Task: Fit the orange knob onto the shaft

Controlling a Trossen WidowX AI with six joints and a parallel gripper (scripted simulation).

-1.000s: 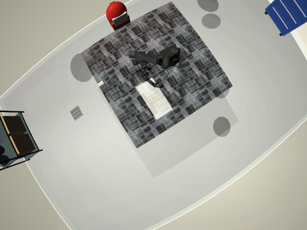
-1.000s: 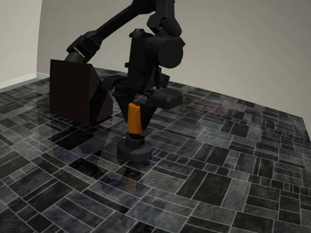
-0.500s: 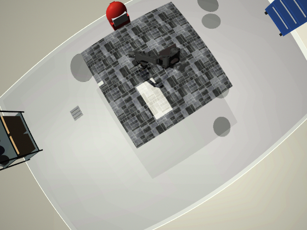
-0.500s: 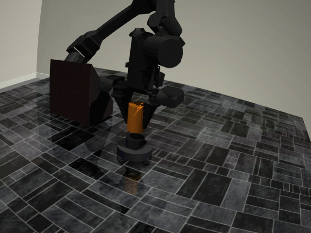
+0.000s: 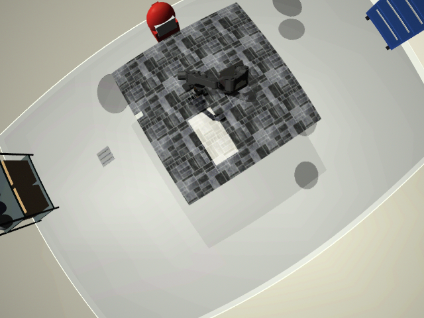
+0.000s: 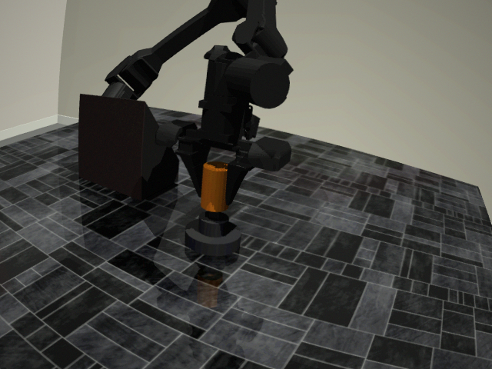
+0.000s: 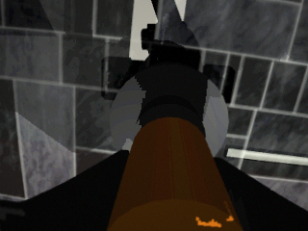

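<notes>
Right now my gripper tip is 20 mm below the orange knob. From my gripper tip the other things lie so: round pedestal 40 mm below.
</notes>
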